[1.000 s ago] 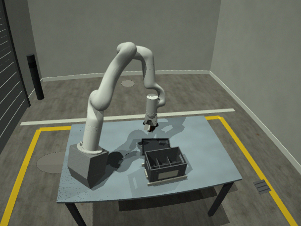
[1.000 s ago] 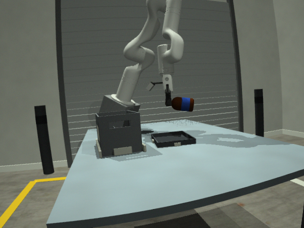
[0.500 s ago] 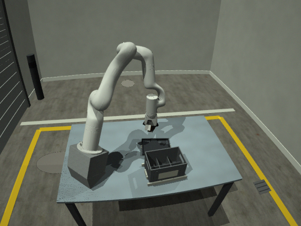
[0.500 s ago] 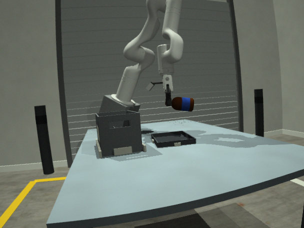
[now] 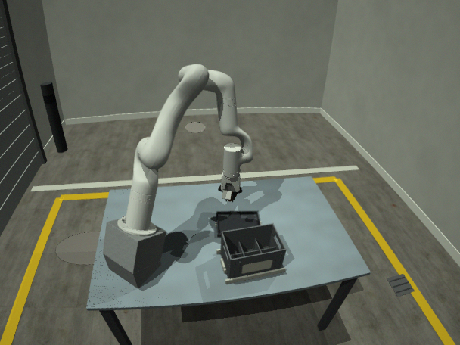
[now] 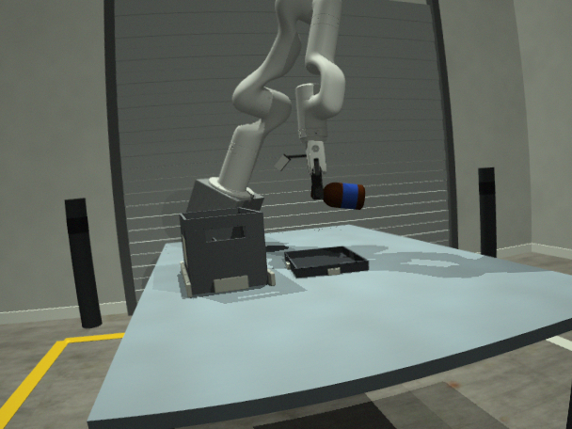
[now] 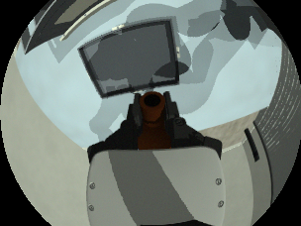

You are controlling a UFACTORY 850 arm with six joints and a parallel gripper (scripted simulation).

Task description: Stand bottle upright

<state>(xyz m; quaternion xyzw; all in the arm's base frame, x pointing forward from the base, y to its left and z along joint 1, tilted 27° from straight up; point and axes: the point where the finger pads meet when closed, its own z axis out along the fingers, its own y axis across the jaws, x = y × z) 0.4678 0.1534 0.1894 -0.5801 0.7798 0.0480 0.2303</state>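
Now: the bottle 1 cm ahead of my hand, 5 cm to the left of it and 1 cm below it. Also, from my hand: crate 7 cm ahead, 30 cm to the right, 12 cm below; tray 6 cm ahead, 2 cm to the right, 19 cm below.
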